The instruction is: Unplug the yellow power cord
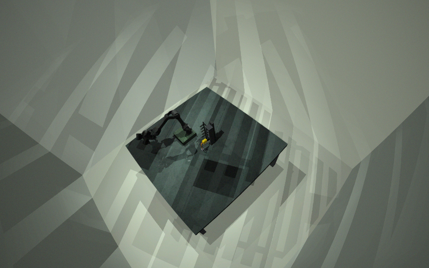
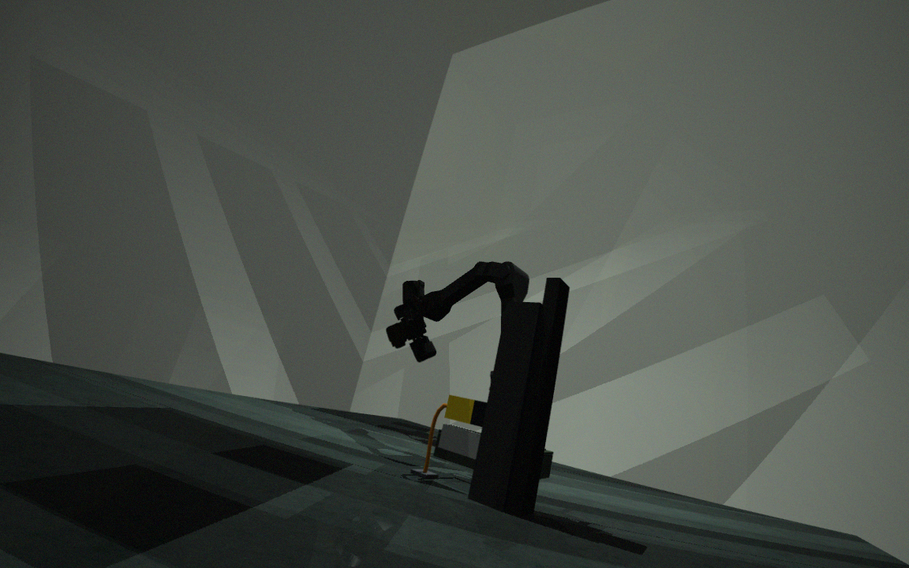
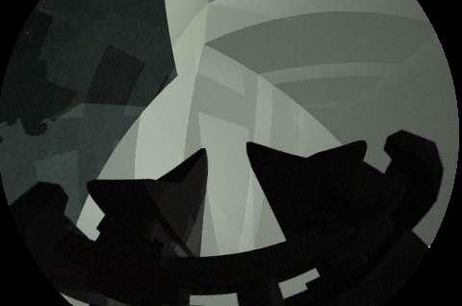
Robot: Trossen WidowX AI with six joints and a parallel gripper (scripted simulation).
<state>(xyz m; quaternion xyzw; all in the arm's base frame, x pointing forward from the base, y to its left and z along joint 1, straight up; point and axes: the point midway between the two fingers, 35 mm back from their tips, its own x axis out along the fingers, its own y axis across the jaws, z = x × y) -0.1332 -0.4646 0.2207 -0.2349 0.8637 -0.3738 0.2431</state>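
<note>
My gripper tip is 550 mm to the right of the yellow plug, 400 mm short of it and 150 mm above it.
</note>
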